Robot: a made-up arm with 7 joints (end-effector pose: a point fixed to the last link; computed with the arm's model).
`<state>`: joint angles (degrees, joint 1 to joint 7).
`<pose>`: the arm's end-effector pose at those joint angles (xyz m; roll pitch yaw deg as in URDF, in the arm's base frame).
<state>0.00 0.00 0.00 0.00 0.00 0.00 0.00</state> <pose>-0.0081 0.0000 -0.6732 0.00 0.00 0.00</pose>
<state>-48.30 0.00 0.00 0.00 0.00 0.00 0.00</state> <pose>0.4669 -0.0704 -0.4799 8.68 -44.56 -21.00</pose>
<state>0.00 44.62 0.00 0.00 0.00 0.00 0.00</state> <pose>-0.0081 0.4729 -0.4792 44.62 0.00 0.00</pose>
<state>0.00 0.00 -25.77 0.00 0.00 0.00 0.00</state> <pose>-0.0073 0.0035 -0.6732 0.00 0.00 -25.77</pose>
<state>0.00 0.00 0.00 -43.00 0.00 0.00 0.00</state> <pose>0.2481 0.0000 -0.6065 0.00 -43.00 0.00</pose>
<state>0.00 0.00 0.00 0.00 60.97 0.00 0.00</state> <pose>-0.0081 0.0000 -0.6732 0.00 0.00 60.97</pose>
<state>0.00 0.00 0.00 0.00 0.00 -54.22 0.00</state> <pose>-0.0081 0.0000 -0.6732 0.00 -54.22 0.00</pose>
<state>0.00 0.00 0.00 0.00 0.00 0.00 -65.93</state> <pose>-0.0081 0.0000 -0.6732 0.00 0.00 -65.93</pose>
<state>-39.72 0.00 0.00 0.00 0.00 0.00 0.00</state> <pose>0.3980 -0.0482 -0.5409 5.32 -36.91 -15.86</pose>
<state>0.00 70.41 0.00 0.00 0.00 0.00 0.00</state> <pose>-0.0081 0.6342 -0.2257 70.41 0.00 0.00</pose>
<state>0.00 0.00 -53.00 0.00 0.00 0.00 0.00</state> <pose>-0.0049 0.0065 -0.6732 0.00 0.00 -53.00</pose>
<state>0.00 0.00 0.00 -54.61 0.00 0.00 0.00</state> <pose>0.3025 0.0000 -0.5577 0.00 -54.61 0.00</pose>
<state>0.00 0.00 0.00 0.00 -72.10 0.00 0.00</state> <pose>-0.0081 0.0000 -0.6732 0.00 0.00 -72.10</pose>
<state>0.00 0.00 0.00 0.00 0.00 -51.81 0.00</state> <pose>-0.0081 0.0000 -0.6732 0.00 -51.81 0.00</pose>
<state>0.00 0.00 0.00 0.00 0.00 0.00 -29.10</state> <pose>-0.0081 0.0000 -0.6732 0.00 0.00 -29.10</pose>
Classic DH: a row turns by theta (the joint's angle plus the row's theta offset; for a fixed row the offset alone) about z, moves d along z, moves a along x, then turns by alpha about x. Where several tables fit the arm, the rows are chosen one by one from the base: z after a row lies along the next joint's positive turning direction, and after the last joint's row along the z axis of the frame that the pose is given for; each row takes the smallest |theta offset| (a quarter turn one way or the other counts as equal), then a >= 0, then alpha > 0; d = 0 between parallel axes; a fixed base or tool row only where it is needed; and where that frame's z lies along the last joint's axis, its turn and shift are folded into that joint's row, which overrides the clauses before.
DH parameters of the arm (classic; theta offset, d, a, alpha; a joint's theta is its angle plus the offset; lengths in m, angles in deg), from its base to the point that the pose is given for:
base (fixed): 0 0 0 -70
joint 1: 90 0 0 90
joint 2: 70 0 0 -90
joint 3: -90 -0.3146 0.0353 -90
joint 4: 0 0 -0.0434 90
joint 5: 0 -0.3586 0 -90
joint 6: 0 0 0 90
joint 7: 0 0 0 0

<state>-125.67 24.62 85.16 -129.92 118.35 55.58 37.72</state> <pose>0.0567 0.2986 0.1893 103.63 -21.60 85.43</pose>
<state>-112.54 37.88 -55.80 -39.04 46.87 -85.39 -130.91</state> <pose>0.5497 -0.1146 0.3484 -129.14 7.60 -63.64</pose>
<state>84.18 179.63 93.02 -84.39 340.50 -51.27 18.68</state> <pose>0.4985 -0.2372 -0.0104 56.29 -6.03 158.59</pose>
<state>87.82 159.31 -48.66 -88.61 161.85 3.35 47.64</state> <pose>0.0956 0.5223 -0.0823 55.80 -39.32 56.71</pose>
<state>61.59 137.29 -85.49 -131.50 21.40 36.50 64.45</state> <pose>-0.2026 0.2820 -0.0456 62.20 67.22 37.89</pose>
